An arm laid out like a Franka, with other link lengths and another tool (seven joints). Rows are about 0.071 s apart.
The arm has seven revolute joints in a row. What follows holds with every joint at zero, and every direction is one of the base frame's. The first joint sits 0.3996 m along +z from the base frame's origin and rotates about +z. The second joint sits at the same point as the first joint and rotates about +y. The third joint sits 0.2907 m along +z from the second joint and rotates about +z. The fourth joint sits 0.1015 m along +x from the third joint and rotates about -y. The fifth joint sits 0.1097 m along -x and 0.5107 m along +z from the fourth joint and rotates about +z. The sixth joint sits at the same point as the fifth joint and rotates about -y. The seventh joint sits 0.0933 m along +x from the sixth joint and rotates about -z. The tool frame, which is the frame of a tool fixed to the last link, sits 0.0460 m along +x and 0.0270 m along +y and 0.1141 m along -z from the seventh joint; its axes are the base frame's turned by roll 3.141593, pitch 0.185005 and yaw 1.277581 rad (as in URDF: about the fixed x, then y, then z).
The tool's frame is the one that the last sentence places.
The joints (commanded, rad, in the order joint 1, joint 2, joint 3, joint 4, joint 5, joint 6, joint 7), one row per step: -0.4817, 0.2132, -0.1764, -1.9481, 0.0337, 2.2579, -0.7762; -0.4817, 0.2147, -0.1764, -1.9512, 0.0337, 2.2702, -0.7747; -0.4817, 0.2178, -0.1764, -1.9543, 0.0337, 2.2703, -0.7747; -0.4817, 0.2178, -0.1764, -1.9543, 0.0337, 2.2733, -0.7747; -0.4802, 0.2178, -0.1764, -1.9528, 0.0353, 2.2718, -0.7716; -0.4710, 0.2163, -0.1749, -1.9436, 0.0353, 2.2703, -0.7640; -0.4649, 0.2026, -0.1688, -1.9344, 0.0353, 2.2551, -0.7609; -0.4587, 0.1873, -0.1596, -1.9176, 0.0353, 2.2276, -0.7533; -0.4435, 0.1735, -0.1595, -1.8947, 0.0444, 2.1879, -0.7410; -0.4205, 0.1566, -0.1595, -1.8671, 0.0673, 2.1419, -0.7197; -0.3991, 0.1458, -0.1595, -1.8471, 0.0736, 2.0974, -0.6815; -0.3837, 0.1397, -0.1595, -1.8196, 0.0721, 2.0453, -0.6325; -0.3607, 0.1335, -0.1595, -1.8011, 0.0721, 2.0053, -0.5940
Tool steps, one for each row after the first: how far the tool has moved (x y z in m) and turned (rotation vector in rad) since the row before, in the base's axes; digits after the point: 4 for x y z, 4 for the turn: 0.0002, -0.0003, -0.0016, -0.0050, -0.0059, -0.0015; -0.0009, 0.0005, -0.0042, 0.0033, 0.0051, -0.0001; 0.0002, -0.0002, 0.0004, -0.0019, -0.0023, 0.0000; 0.0010, 0.0007, 0.0008, 0.0013, -0.0011, -0.0024; 0.0069, 0.0051, 0.0066, -0.0044, -0.0082, 0.0034; 0.0064, 0.0071, 0.0142, -0.0010, -0.0084, 0.0092; 0.0082, 0.0089, 0.0187, 0.0022, -0.0067, 0.0082; 0.0085, 0.0092, 0.0205, 0.0119, -0.0045, -0.0005; 0.0118, 0.0147, 0.0260, 0.0233, -0.0133, -0.0068; 0.0090, 0.0140, 0.0161, 0.0191, 0.0057, -0.0169; 0.0071, 0.0093, 0.0160, 0.0157, 0.0145, -0.0298; 0.0083, 0.0155, 0.0118, 0.0130, 0.0121, -0.0131
